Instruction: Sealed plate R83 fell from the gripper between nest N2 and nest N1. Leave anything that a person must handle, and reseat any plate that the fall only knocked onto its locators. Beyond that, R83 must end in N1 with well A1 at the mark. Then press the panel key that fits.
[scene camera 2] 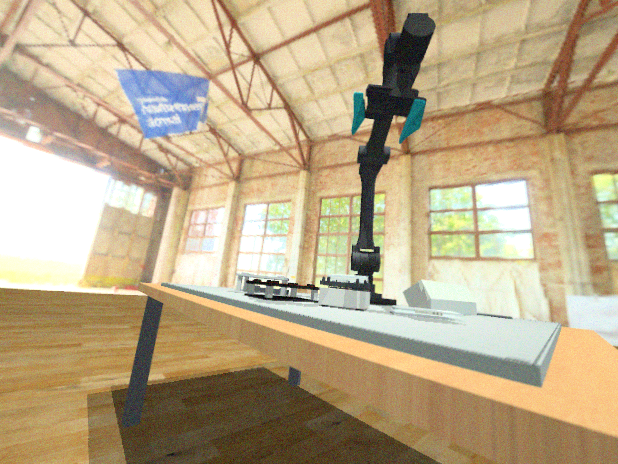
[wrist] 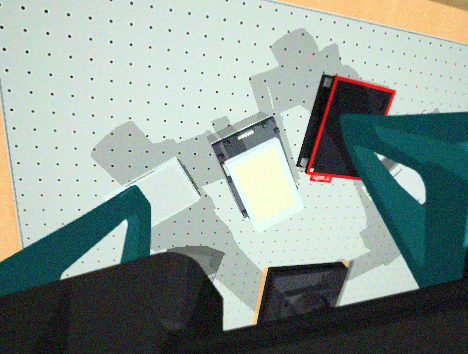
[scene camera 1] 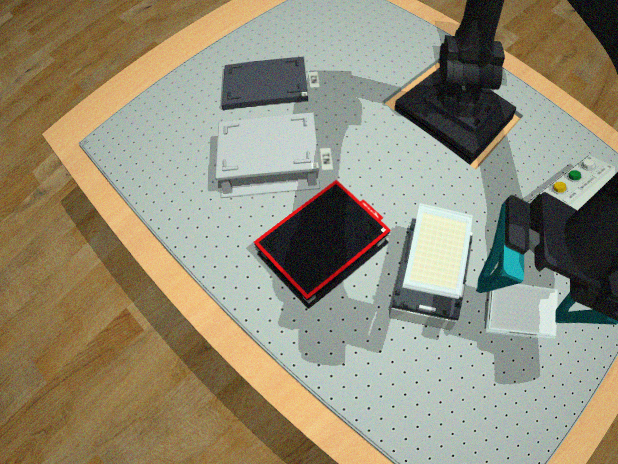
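Seen in the pictures: gripper, between the fingertips: (scene camera 2: 375, 137) (wrist: 236, 164) (scene camera 1: 520, 302); arm's base, origin of its link: (wrist: 302, 302) (scene camera 1: 459, 107).
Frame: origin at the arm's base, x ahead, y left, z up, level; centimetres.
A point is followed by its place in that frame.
A pale-yellow well plate with a clear rim (scene camera 1: 440, 252) @[x 31.4, y 14.2, z 5.5 cm] (wrist: 263, 185) @[x 31.3, y 14.6, z 5.4 cm] lies on a dark block (scene camera 1: 410, 301) @[x 39.2, y 14.9, z 3.3 cm] (wrist: 227, 150) @[x 36.3, y 20.0, z 3.4 cm], shifted toward one end so that part of the block's top shows. Its lettering and A1 corner cannot be read. The light-grey nest N1 (scene camera 1: 267, 145) @[x 32.2, y -18.4, z 3.8 cm] and the dark nest N2 (scene camera 1: 265, 82) @[x 18.7, y -32.7, z -0.4 cm] are at the upper left in scene camera 1, with no plate on them. My gripper (scene camera 1: 518, 305) @[x 44.6, y 27.3, z 31.7 cm] (scene camera 2: 377, 138) @[x 44.6, y 27.3, z 31.7 cm] (wrist: 236, 164) @[x 44.6, y 27.3, z 31.7 cm] is open and empty, high above the board. The key panel (scene camera 1: 582, 182) @[x 2.4, y 28.3, z 5.1 cm] (scene camera 2: 440, 297) @[x 11.9, y 29.9, z 2.1 cm] has yellow, green and white keys; the arm partly covers it.
A black rectangular unit with a red border (scene camera 1: 322, 240) @[x 39.1, y -1.2, z 1.9 cm] (wrist: 360, 100) @[x 43.9, y -2.3, z 1.9 cm] and a red tag stands between N1 and the dark block. A flat white piece (scene camera 1: 515, 317) @[x 29.4, y 29.9, z -0.7 cm] (wrist: 172, 195) @[x 27.6, y 27.7, z -0.7 cm] lies on the board beside the block. The arm base (scene camera 1: 455, 112) @[x 3.9, y 0.9, z 2.5 cm] (wrist: 305, 290) @[x 4.3, y 0.5, z 1.0 cm] is behind.
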